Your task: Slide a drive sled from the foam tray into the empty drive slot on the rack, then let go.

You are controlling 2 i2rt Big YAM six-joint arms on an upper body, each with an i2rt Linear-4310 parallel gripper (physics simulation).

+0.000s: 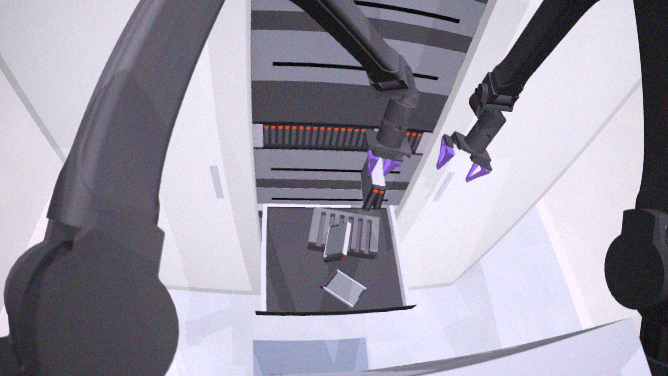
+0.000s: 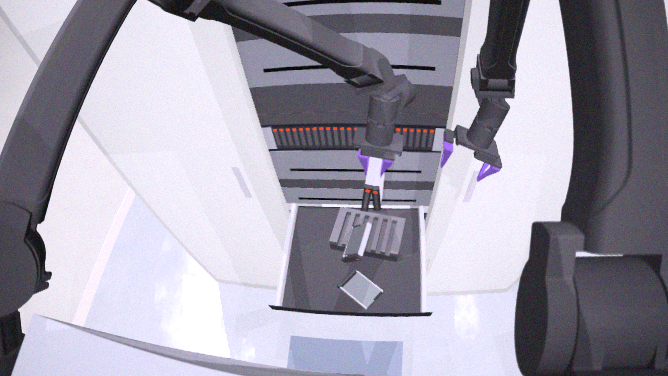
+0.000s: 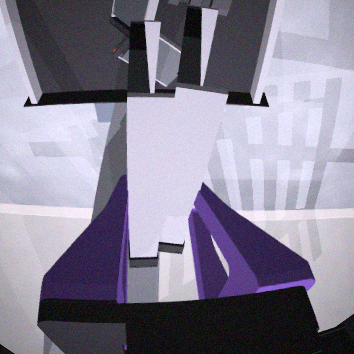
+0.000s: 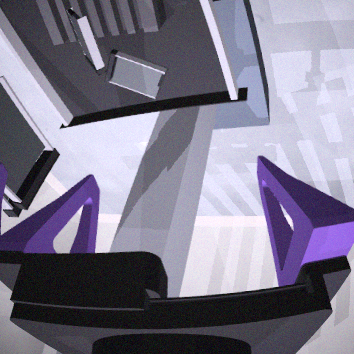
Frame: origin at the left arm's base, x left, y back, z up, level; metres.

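Seen in the pictures: left gripper, fingertip midpoint: (image 1: pixel 375 175) (image 2: pixel 373 175) (image 3: pixel 157 184); right gripper, fingertip midpoint: (image 1: pixel 452 174) (image 2: pixel 459 173) (image 4: pixel 173 172).
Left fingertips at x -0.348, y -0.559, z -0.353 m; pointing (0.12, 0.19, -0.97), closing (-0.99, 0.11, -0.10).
Offsets run from my left fingertips to a thing's top centre. "pt": to the spot under its first point.
My left gripper (image 1: pixel 378 172) (image 2: pixel 373 172) (image 3: pixel 157 184) is shut on two drive sleds @[dz +0.025, dx +0.009, dy +0.000 m] (image 1: pixel 378 178) @[dz +0.015, dx -0.012, dy -0.006 m] (image 2: pixel 373 180) (image 3: pixel 160 130) (image 4: pixel 20 135) pressed side by side. Their dark handles splay downward, below the rack's drive row @[pt dz -0.026, dx +0.143, dy -0.144 m] (image 1: pixel 310 137) (image 2: pixel 315 139) and above the drawer's rear edge. The arm hides part of that row; the empty slot cannot be made out. My right gripper (image 1: pixel 453 174) (image 2: pixel 461 173) (image 4: pixel 173 172) is open and empty, farther right. The slotted grey foam tray (image 1: pixel 314 232) (image 2: pixel 400 240) has one sled @[dz -0.267, dx +0.047, dy +0.013 m] (image 1: pixel 336 240) (image 2: pixel 355 242) (image 4: pixel 91 42) leaning on it.
Another sled @[dz -0.357, dx +0.030, dy +0.140 m] (image 1: pixel 345 288) (image 2: pixel 361 290) (image 4: pixel 135 75) lies flat nearer the drawer front. The open drawer @[pt dz -0.341, dx -0.159, dy +0.065 m] (image 1: pixel 400 260) (image 2: pixel 423 260) (image 4: pixel 220 50) has raised side walls. White panels (image 1: pixel 225 125) (image 2: pixel 200 125) flank the rack. The left arm crosses before the rack.
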